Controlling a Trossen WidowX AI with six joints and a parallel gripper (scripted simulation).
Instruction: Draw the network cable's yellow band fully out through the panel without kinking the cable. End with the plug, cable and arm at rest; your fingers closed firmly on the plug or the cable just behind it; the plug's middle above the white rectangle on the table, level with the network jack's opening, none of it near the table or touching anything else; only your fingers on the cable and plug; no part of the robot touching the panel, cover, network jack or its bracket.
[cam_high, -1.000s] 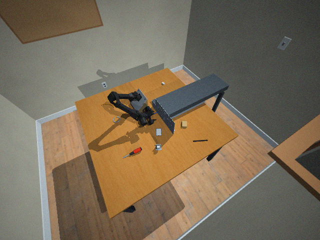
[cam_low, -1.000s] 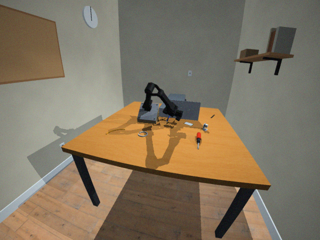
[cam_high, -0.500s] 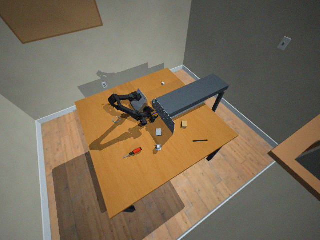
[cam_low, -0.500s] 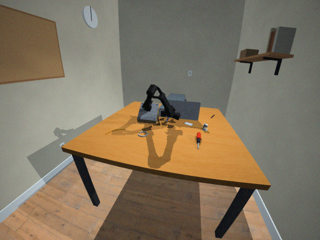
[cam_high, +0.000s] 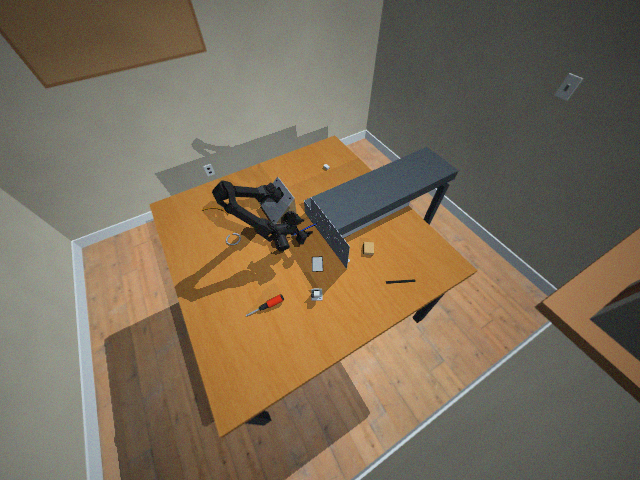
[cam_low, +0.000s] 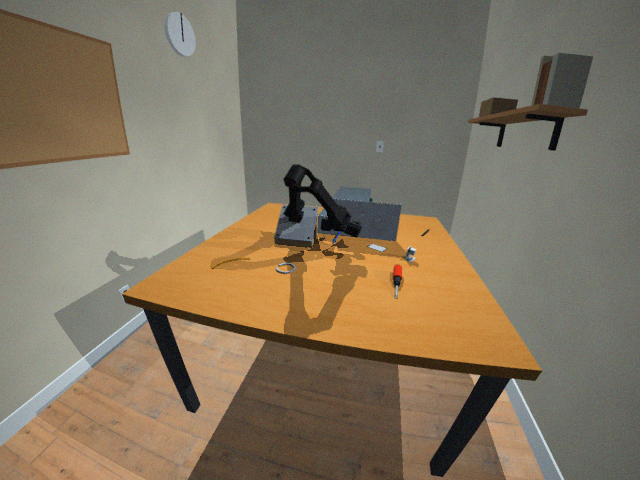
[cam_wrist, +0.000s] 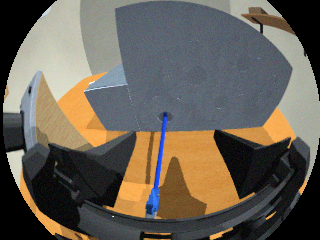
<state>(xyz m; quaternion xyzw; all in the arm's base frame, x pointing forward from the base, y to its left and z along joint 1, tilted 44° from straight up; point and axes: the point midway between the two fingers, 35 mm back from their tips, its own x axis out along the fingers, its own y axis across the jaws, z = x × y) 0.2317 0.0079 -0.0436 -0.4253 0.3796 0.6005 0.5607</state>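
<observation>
My gripper is now 2 cm past the plug, 4 cm to the left of it and 6 cm above it. The rest, counted from my hand: wooden block 24 cm ahead, 26 cm to the left, 7 cm below; red screwdriver 28 cm ahead, 33 cm to the right, 7 cm below; white rectangle 19 cm ahead, 1 cm to the right, 8 cm below.
</observation>
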